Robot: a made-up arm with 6 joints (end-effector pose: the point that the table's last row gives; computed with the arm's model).
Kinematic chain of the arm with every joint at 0, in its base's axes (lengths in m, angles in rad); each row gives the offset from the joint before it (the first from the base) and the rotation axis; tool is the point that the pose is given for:
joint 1: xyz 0 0 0.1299 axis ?
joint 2: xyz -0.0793 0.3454 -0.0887 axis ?
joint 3: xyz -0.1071 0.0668 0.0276 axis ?
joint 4: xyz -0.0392 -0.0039 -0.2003 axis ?
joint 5: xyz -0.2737 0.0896 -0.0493 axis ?
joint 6: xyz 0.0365 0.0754 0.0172 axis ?
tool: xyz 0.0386 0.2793 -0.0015
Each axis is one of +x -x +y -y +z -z.
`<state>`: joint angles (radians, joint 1 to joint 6).
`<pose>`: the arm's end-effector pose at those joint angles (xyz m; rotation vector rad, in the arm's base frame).
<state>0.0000 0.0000 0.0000 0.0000 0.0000 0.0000</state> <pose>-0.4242 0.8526 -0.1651 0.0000 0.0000 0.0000</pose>
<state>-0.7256 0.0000 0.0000 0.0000 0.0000 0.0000</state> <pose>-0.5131 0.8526 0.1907 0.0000 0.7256 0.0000</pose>
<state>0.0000 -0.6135 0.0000 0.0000 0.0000 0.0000</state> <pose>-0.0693 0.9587 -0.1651 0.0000 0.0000 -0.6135</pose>
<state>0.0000 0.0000 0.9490 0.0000 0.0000 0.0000</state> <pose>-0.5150 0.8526 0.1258 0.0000 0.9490 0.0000</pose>
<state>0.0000 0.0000 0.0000 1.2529 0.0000 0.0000</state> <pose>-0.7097 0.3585 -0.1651 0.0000 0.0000 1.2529</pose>
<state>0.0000 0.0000 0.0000 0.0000 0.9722 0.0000</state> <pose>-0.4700 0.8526 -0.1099 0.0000 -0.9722 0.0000</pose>
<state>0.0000 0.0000 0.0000 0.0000 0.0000 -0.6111</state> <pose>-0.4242 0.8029 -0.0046 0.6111 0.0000 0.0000</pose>
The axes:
joint 1: -y
joint 2: +z
joint 3: +y
joint 4: +z
joint 5: -y
joint 6: -x

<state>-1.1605 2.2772 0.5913 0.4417 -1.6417 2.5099</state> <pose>0.0877 -0.0071 -0.3233 0.0132 1.8149 -1.1803</pose>
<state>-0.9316 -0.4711 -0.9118 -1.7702 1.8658 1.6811</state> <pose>-0.0421 0.4028 0.1121 1.6031 0.0687 1.5745</pose>
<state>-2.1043 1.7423 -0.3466 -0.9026 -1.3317 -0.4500</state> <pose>0.0407 0.4625 0.7136 -0.7969 -2.6981 -0.2900</pose>
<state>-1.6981 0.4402 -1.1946 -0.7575 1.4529 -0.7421</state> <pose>-0.1830 0.9326 0.5258 0.4021 -0.9487 -0.3445</pose>
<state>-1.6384 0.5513 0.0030 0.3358 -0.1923 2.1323</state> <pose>-0.5102 0.1437 0.5678 -0.8260 0.1560 1.8826</pose>
